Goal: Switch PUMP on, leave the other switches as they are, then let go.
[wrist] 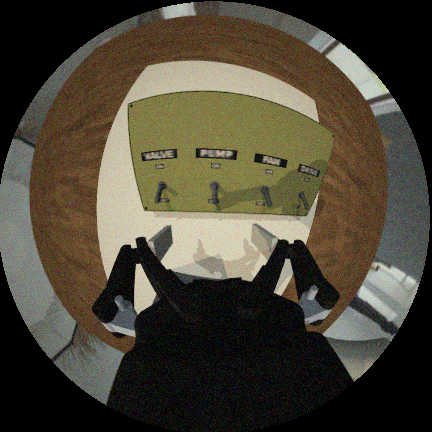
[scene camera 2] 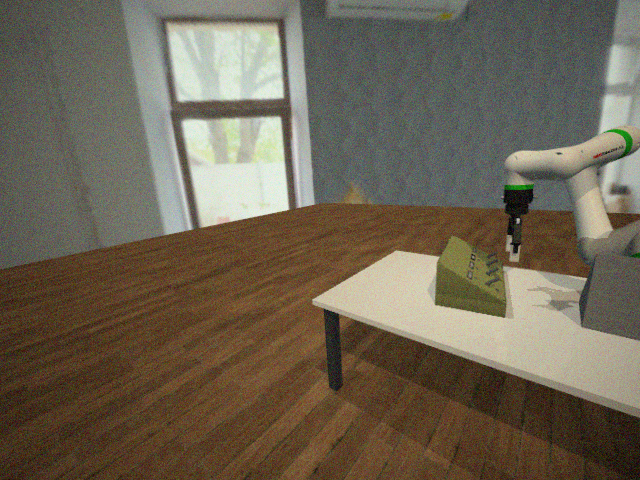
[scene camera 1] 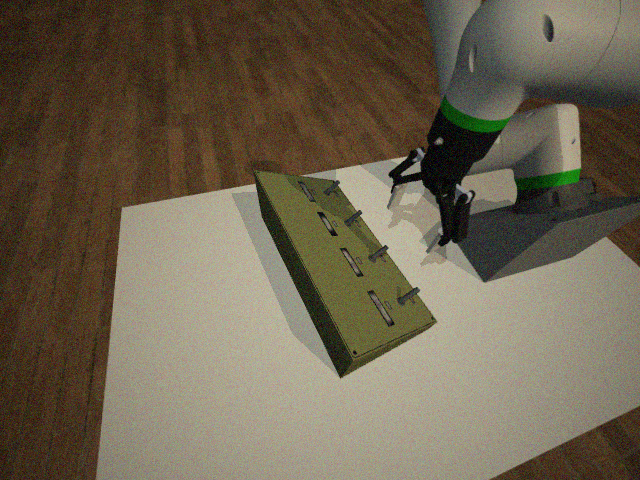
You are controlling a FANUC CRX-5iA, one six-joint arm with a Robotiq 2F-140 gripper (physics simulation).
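Frame: origin at the arm's base, x ahead, y left, z up, level; centimetres.
Seen in the pictures: gripper, fingertip midpoint: (wrist: pixel 211 233) (scene camera 2: pixel 511 255) (scene camera 1: pixel 411 227); arm's base, origin of the base link: (scene camera 1: pixel 547 208).
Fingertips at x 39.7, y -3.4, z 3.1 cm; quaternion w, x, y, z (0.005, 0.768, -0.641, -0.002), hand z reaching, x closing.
Observation:
Offsets run from my fingertips to a thing's top centre. Level surfaces: height alone.
The olive sloped switch panel (scene camera 1: pixel 305 232) (scene camera 2: pixel 467 302) (wrist: pixel 220 120) stands on the table. In the wrist view, labels read VALVE, PUMP, FAN and a blurred DRIVE, left to right. The PUMP lever {dy +0.2, dx +6.0, dz -5.7 cm} (wrist: pixel 214 192) (scene camera 1: pixel 378 253) points down toward its OFF mark. The VALVE lever {dy +12.1, dx +4.5, dz -5.7 cm} (wrist: pixel 160 192) (scene camera 1: pixel 408 296), FAN lever {dy -11.7, dx +7.6, dz -5.7 cm} (wrist: pixel 268 196) (scene camera 1: pixel 353 217) and DRIVE lever {dy -23.6, dx +9.2, dz -5.7 cm} (wrist: pixel 304 200) (scene camera 1: pixel 331 188) also tilt to the panel's lower edge. My gripper (scene camera 1: pixel 413 221) (scene camera 2: pixel 512 253) (wrist: pixel 211 233) is open and empty, above the table on the robot side of the panel, touching no lever.
The white table {dz -18.8 cm} (scene camera 1: pixel 206 403) (scene camera 2: pixel 382 289) carries the panel and the grey robot base block (scene camera 1: pixel 522 237) (scene camera 2: pixel 612 299), which stands behind the gripper. The arm's shadow falls across part of the panel's face. The wooden floor (scene camera 1: pixel 103 103) (scene camera 2: pixel 155 361) surrounds the table.

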